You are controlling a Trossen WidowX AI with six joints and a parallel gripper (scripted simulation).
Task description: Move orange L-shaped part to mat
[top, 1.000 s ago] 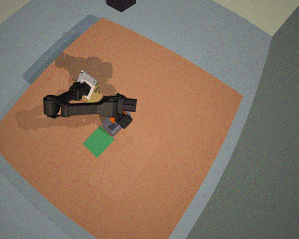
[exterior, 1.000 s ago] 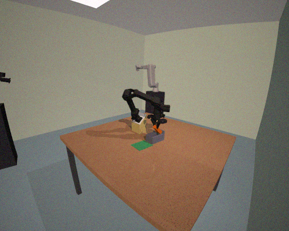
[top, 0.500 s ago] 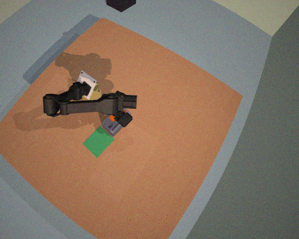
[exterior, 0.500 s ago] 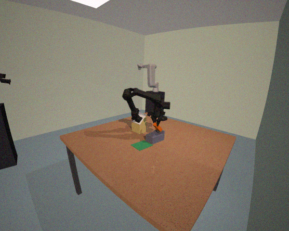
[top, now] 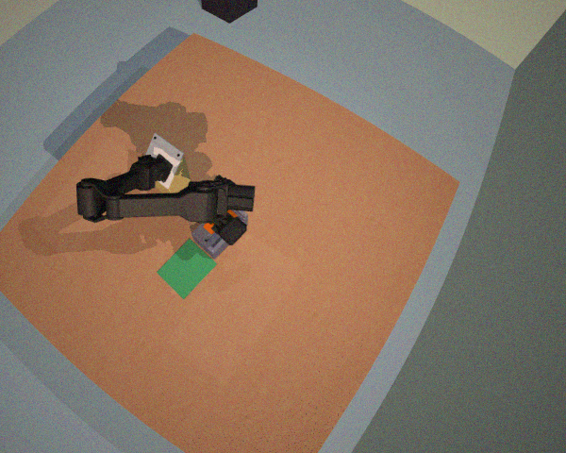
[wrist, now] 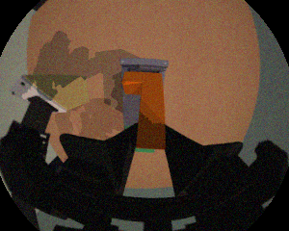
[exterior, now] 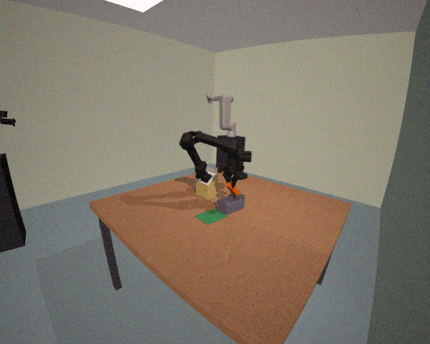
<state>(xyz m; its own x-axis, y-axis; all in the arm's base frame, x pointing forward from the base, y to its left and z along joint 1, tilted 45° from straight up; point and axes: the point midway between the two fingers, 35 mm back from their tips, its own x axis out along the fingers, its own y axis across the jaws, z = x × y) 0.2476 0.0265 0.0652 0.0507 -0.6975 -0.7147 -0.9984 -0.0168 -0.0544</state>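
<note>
My gripper tip is now 170 mm above the green mat, 130 mm to the left of it and 20 mm past it. From my gripper tip the other things lie so: orange L-shaped part (30 mm to the left, 30 mm below, 10 mm behind).
</note>
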